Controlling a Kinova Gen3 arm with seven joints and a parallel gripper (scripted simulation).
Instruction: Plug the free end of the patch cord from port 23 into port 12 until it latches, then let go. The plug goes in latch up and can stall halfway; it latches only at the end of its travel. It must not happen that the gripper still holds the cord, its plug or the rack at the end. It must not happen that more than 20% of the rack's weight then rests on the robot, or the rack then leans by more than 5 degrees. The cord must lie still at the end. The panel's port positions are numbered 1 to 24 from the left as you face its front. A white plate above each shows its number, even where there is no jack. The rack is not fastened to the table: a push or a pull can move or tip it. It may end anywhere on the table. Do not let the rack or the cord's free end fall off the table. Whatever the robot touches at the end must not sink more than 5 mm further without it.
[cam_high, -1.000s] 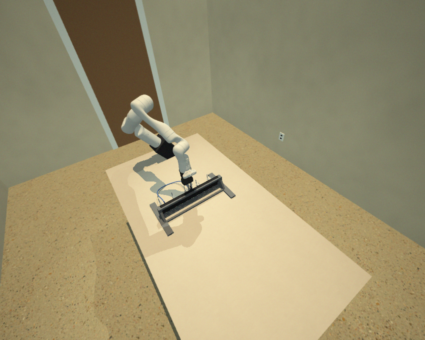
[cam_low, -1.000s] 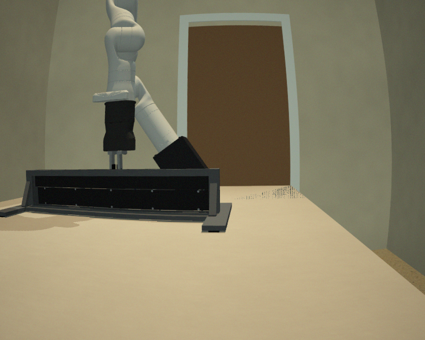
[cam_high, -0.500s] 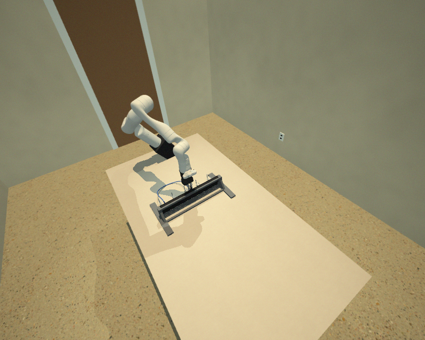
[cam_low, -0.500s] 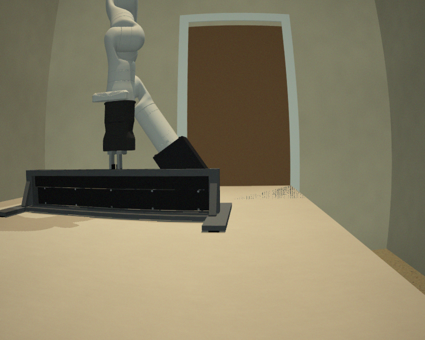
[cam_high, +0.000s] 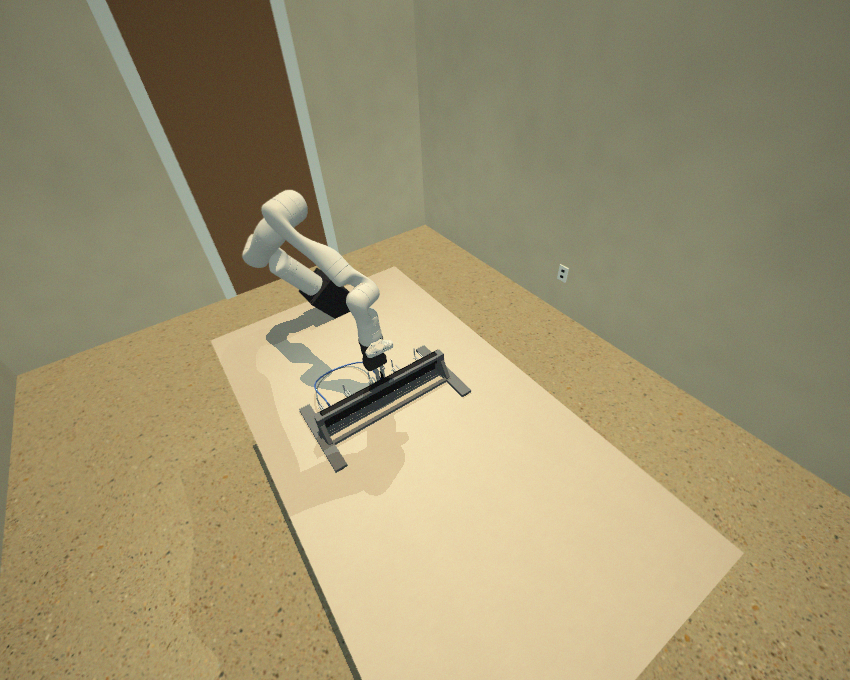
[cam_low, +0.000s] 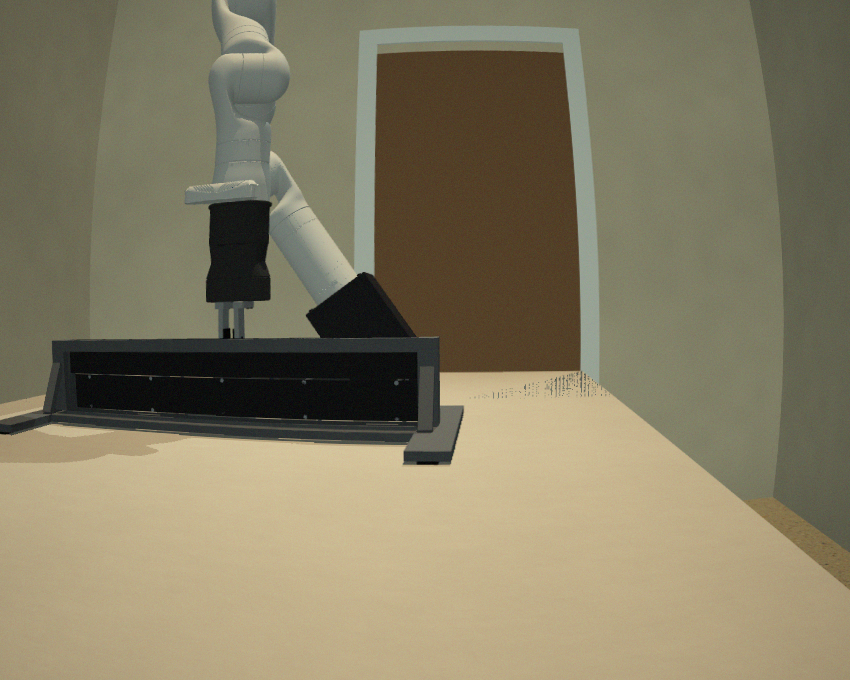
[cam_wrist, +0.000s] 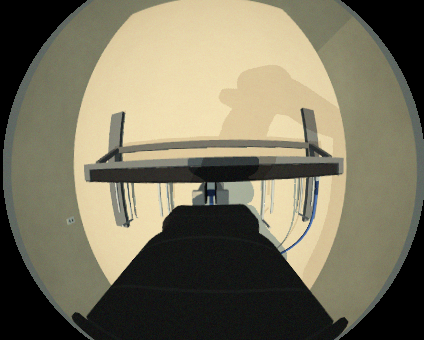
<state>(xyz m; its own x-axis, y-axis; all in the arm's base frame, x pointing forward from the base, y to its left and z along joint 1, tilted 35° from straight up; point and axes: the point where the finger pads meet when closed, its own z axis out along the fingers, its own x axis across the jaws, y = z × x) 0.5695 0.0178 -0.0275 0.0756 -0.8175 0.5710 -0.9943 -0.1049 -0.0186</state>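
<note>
Now: hand 10 mm short of the plug and 10 mm above it.
</note>
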